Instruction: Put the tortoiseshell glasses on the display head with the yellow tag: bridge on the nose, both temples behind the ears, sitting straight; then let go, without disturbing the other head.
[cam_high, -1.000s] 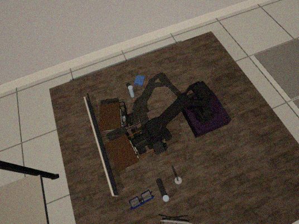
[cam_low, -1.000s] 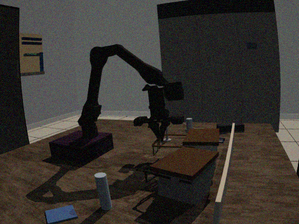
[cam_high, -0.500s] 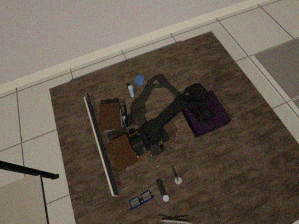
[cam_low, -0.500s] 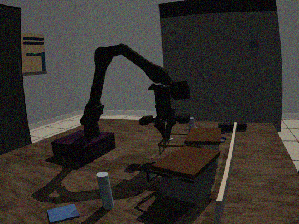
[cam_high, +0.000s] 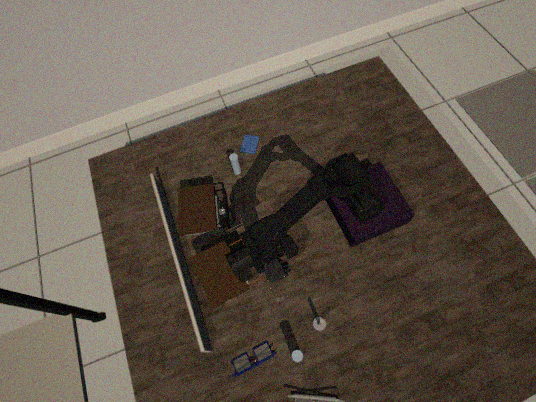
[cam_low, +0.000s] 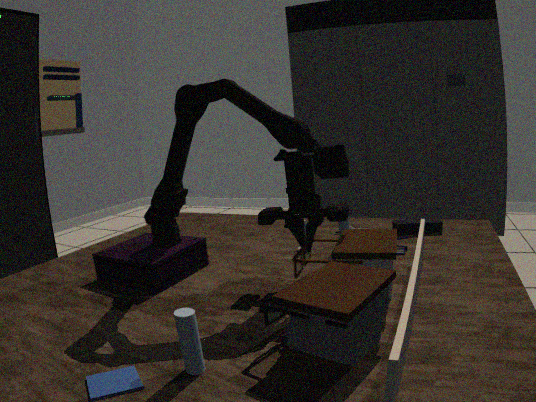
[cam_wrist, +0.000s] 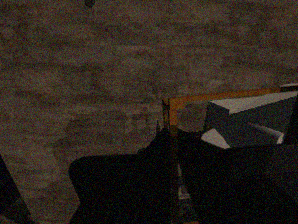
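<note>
Right now the display head is 11 cm ahead of my gripper tip, 4 cm to the right of it and 1 cm below it. Round my gripper tip: white-footed pin: 6 cm behind, 22 cm to the left, 4 cm below; flat pair of glasses: 7 cm ahead, 39 cm to the left, 5 cm below; long rail: 23 cm ahead, 17 cm to the right, 1 cm below.
</note>
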